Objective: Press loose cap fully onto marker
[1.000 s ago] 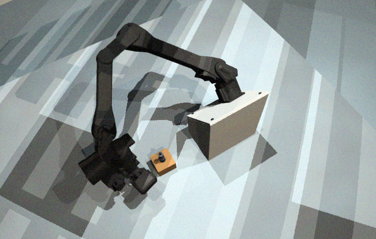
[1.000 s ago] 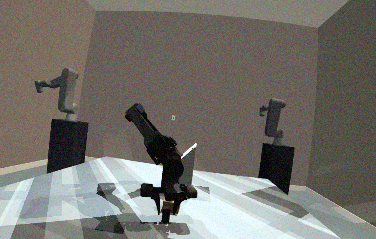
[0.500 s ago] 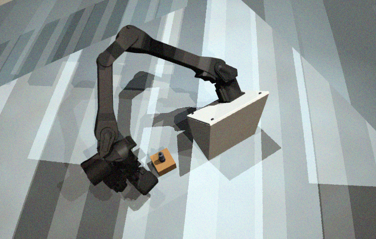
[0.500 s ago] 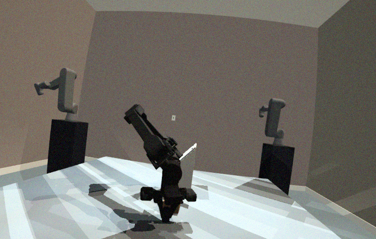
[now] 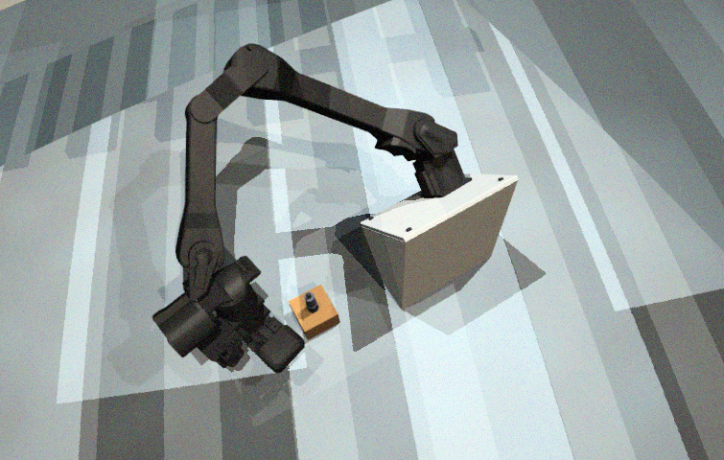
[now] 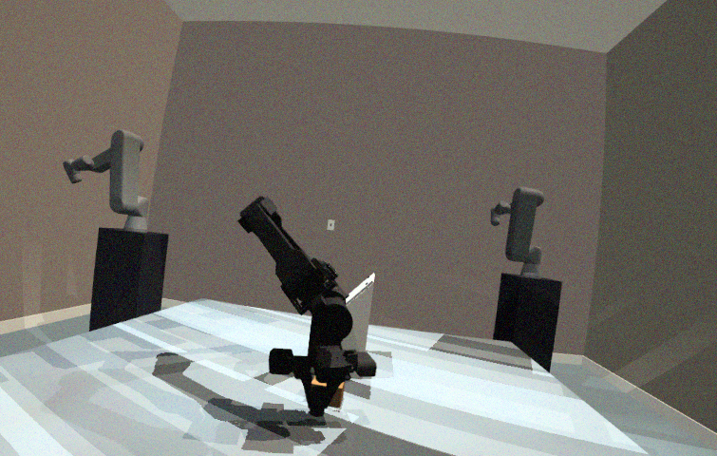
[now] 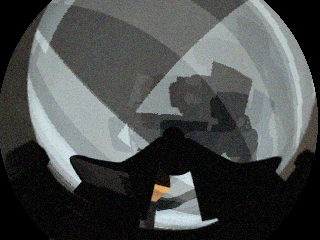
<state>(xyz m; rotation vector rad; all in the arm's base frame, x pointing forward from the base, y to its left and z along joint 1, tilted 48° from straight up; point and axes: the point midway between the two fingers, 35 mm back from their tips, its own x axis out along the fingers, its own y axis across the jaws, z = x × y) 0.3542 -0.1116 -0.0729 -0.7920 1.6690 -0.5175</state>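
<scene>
Now: the orange holder block 10 cm behind my gripper tip, 2 cm to the left of it and 1 cm below it.
</scene>
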